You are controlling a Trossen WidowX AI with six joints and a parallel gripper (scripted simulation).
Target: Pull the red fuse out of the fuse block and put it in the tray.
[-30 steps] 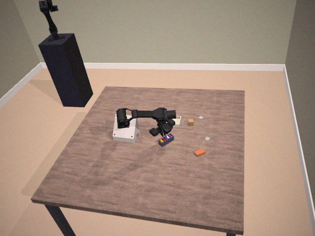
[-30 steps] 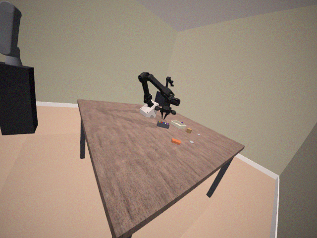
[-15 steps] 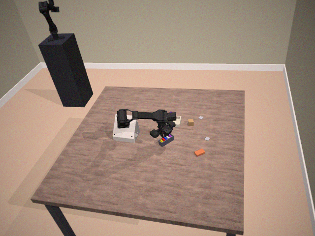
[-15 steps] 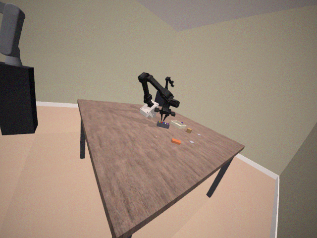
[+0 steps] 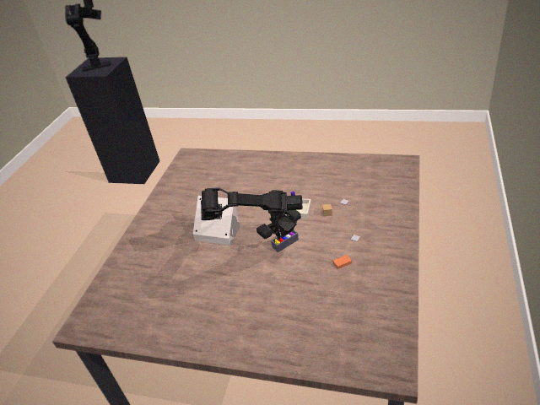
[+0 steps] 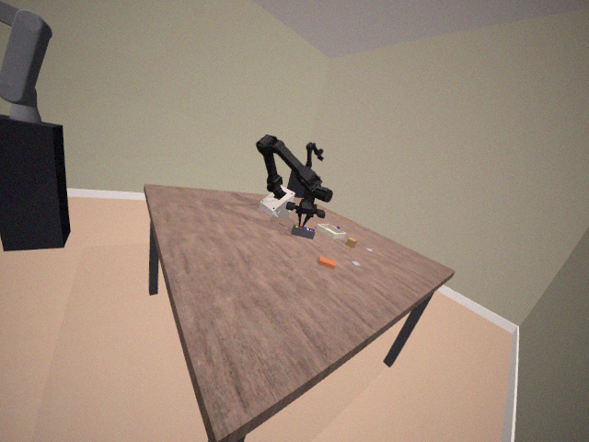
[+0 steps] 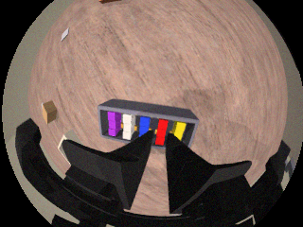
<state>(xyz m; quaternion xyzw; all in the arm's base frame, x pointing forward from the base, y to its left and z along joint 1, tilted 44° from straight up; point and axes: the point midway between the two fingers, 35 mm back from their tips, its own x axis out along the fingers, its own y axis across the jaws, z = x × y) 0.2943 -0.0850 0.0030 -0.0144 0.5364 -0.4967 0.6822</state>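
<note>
My gripper tip is 20 mm above the red fuse. From my gripper tip the other things lie so: cream tray (230 mm to the left, 40 mm below, 10 mm ahead); then tan cube (220 mm to the left, 160 mm ahead, 30 mm below); then small purple object (330 mm to the left, 30 mm below, 10 mm behind).
</note>
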